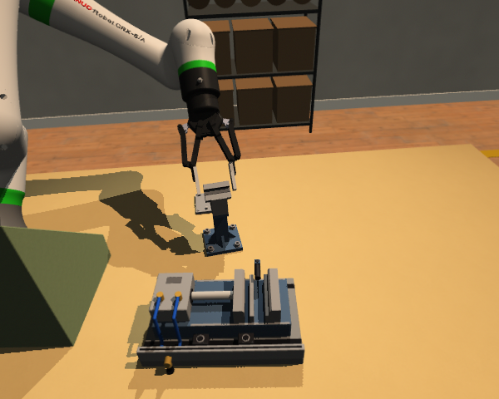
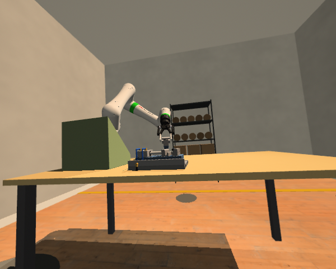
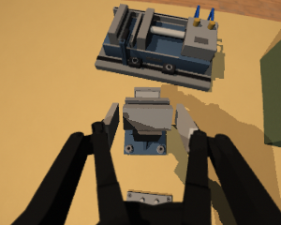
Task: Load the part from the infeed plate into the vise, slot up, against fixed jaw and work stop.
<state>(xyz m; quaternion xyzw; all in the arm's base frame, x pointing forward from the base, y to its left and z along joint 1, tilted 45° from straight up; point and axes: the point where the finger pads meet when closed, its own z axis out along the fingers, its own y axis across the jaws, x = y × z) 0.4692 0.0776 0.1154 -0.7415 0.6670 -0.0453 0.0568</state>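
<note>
My hand is 20 mm to the left of the part and 10 mm above it. The rest, counted from my hand: infeed plate: 170 mm below, 140 mm to the left, 30 mm behind; then V-block post: 120 mm below, 20 mm to the right; then work stop: 210 mm to the right, 90 mm ahead, 80 mm below.
</note>
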